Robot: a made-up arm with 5 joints.
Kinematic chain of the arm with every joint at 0, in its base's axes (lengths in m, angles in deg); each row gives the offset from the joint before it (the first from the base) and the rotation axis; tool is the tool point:
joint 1: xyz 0 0 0.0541 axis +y
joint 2: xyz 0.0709 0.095 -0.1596 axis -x
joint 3: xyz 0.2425 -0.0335 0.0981 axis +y
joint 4: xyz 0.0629 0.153 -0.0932 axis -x
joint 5: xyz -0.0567 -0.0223 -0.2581 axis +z
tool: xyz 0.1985 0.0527 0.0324
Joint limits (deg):
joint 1: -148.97..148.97
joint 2: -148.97..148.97
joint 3: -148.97..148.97
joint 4: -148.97..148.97
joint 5: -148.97..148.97
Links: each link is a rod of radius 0.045 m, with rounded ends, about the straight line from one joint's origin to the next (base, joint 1, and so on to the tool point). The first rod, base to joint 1, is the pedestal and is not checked.
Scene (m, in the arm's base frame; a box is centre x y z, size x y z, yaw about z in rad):
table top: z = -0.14
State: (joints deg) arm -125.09 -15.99 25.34 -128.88 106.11
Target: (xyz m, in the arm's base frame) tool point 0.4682 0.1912 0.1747
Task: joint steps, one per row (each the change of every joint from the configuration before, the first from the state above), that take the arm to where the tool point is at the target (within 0.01 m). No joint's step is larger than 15 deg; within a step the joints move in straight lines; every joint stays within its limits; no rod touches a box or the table.
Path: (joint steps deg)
1: 5.30 12.86 -2.70 12.52 7.14
2: 5.29 12.85 -2.71 12.52 7.15
3: 5.30 12.86 -2.70 12.52 7.14
4: 5.29 12.85 -2.71 12.52 7.14
5: 5.30 12.86 -2.70 12.52 7.15
6: 5.29 12.86 -2.71 12.53 7.14

